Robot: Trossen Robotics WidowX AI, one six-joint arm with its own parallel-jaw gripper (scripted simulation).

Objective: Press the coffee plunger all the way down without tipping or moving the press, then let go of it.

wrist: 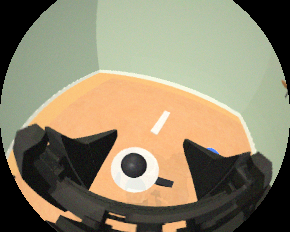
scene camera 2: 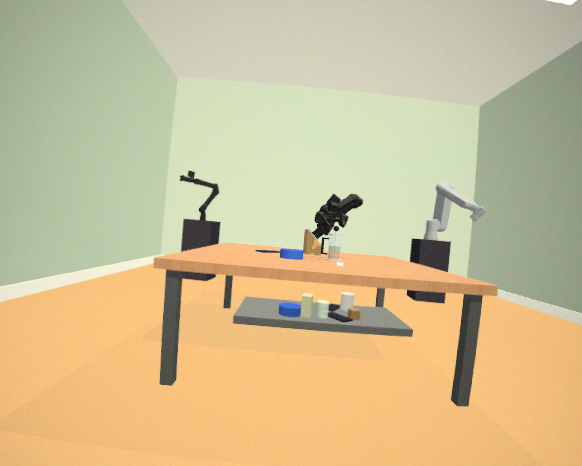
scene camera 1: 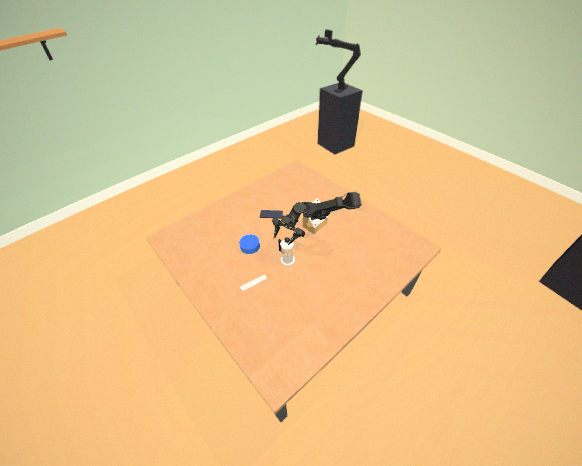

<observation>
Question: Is the gripper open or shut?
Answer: Open.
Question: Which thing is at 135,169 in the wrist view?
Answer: A coffee press.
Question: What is the gripper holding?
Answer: Nothing.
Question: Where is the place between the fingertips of the gripper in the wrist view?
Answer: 151,138
</observation>
